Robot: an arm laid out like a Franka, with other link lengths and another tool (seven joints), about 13 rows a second.
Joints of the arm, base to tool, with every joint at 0 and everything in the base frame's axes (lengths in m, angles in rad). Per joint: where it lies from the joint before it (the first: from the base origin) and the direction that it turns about. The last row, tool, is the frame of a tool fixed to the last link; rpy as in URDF.
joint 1: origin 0 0 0.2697 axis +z
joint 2: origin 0 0 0 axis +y
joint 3: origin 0 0 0.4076 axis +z
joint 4: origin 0.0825 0 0 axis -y
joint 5: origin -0.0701 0 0.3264 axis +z
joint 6: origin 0 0 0 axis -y
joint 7: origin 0.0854 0 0 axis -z
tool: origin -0.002 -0.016 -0.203 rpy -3.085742 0 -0.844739
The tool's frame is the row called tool.
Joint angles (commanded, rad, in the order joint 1, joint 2, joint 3, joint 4, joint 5, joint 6, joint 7), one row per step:
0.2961 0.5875 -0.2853 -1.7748 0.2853 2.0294 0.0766
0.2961 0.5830 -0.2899 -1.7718 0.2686 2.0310 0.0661
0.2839 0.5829 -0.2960 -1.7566 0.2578 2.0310 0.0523
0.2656 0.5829 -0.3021 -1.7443 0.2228 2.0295 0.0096
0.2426 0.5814 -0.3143 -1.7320 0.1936 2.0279 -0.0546
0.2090 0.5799 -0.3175 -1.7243 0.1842 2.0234 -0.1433
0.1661 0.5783 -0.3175 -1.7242 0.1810 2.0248 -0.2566
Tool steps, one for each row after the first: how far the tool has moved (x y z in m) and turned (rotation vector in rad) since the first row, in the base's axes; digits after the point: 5 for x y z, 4 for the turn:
0.00217 -0.00469 0.00388 -0.0103 -0.0093 0.0181
0.00885 -0.01587 0.00899 -0.0170 -0.0254 0.0237
0.01408 -0.03466 0.01337 -0.0340 -0.0361 0.0669
0.01928 -0.05899 0.01922 -0.0450 -0.0485 0.1170
0.02165 -0.08230 0.02248 -0.0301 -0.0555 0.1735
0.02158 -0.10911 0.02311 -0.0034 -0.0632 0.2418

